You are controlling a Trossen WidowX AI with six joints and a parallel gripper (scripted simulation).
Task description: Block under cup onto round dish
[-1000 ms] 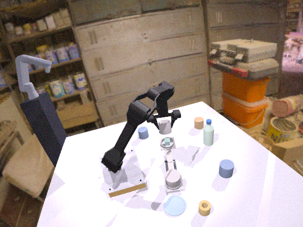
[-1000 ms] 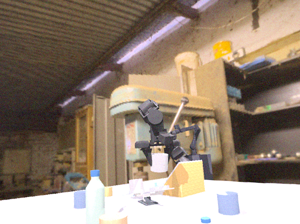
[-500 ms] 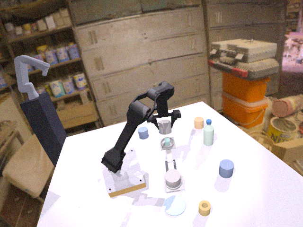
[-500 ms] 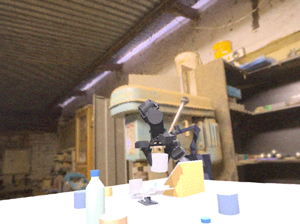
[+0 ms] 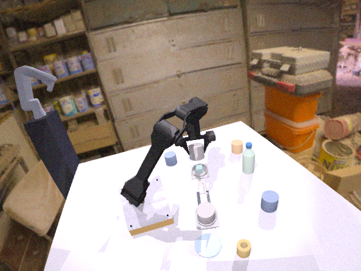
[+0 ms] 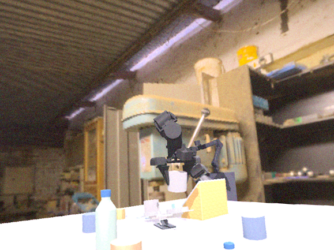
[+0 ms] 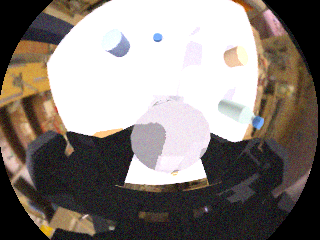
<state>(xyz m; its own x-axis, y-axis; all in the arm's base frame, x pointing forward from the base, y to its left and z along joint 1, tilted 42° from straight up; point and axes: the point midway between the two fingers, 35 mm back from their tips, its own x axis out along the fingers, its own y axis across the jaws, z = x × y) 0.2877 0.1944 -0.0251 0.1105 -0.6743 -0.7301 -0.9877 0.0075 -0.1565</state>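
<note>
My gripper tip is 8 cm above the pale green block and 1 cm to the left of it. From my gripper tip the other things lie so: tan cylinder 29 cm ahead, 17 cm to the left, 13 cm below; pale green bottle 26 cm ahead, 6 cm below, 1 cm to the right; blue cap 23 cm to the left, 16 cm below, 1 cm behind.
</note>
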